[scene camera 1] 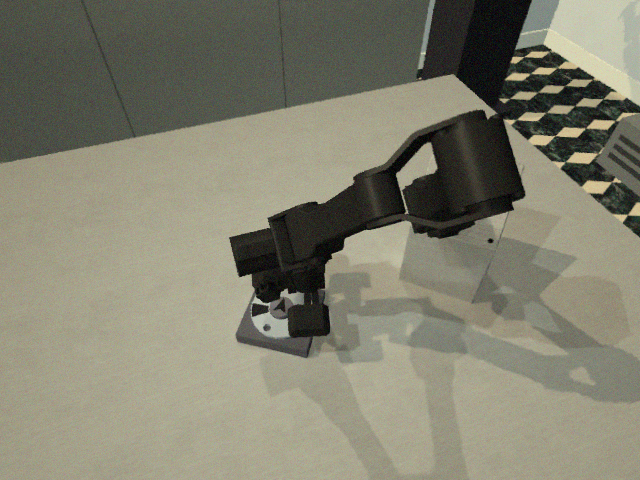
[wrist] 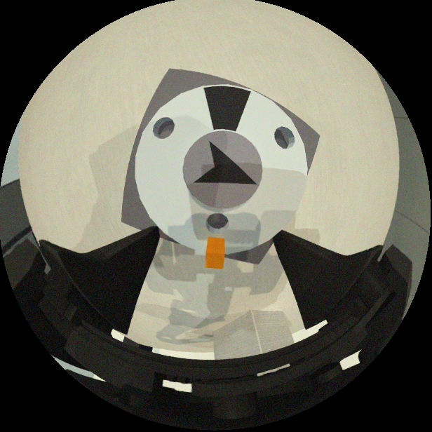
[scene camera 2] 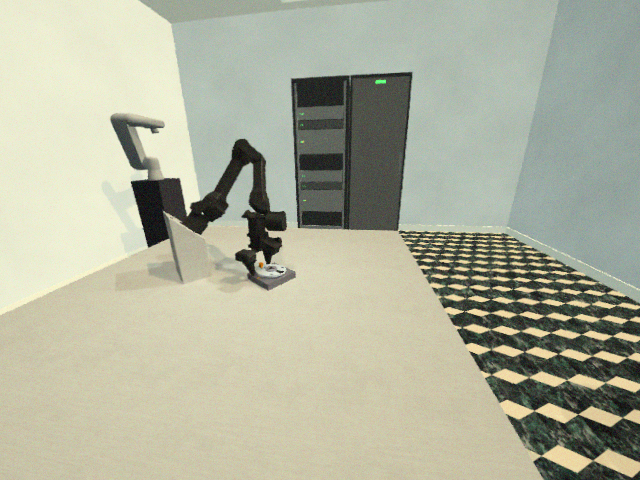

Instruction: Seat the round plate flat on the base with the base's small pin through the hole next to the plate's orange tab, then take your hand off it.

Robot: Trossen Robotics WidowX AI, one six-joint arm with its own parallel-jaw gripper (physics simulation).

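Frame: origin at the arm's base, x right, y up, z back, level; millimetres.
Seen in the pictures: gripper, fingertip midpoint: (scene camera 1: 307, 309) (scene camera 2: 261, 270); arm's base at its link origin: (scene camera 2: 190, 229).
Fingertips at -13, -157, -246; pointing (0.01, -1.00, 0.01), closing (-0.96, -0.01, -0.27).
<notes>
Offsets run from my fingertips to a thing's top centre, as dx, dy, dz.
The round white plate @(+11, +28, -44) (scene camera 1: 281, 329) (scene camera 2: 266, 274) (wrist: 160, 170) lies on the dark grey square base @(+12, +17, -44) (scene camera 1: 273, 345) (scene camera 2: 269, 284) (wrist: 311, 138) and looks about level. The base's round centre, with a black arrow mark, shows through the plate's middle. The orange tab @(-3, +28, +0) (scene camera 2: 261, 264) (wrist: 215, 253) is at the plate's edge nearest the gripper in the wrist view. The hole (wrist: 217, 221) beside the tab looks dark; I cannot tell whether the pin is in it. My gripper (scene camera 1: 289, 305) (scene camera 2: 260, 267) (wrist: 217, 234) is open and empty, its fingers apart on either side of the tab.
A pale slanted panel (scene camera 1: 439, 268) (scene camera 2: 188, 255) (wrist: 237, 336) stands on the table near the arm's base. The arm's shadows fall across the table. A grey robot arm (scene camera 2: 129, 142) on a black pedestal (scene camera 2: 157, 206) and a dark server cabinet (scene camera 2: 379, 155) are beyond the table.
</notes>
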